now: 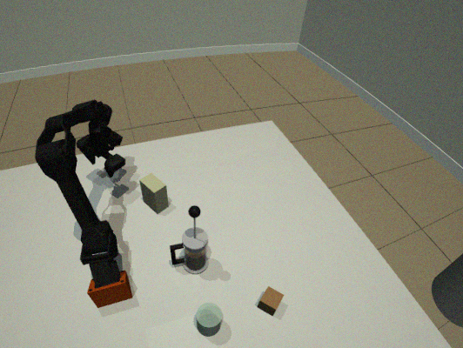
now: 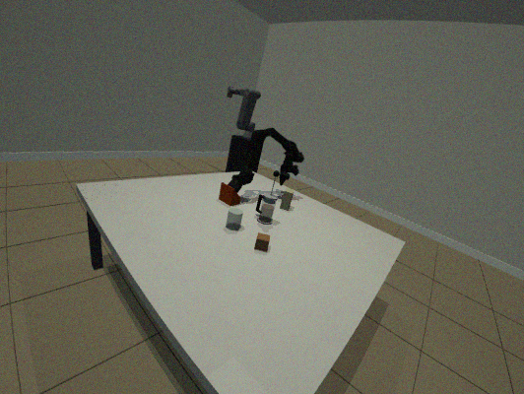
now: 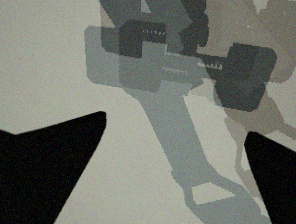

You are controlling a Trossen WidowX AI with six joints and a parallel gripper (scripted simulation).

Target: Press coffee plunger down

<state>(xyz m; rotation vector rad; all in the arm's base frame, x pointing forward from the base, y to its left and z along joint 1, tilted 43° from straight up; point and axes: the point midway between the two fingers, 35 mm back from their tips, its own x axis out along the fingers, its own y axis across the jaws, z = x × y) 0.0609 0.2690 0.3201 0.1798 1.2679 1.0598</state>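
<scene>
The coffee press is 410 mm to the right of my gripper tip, 180 mm ahead of it and 40 mm above it.
</scene>
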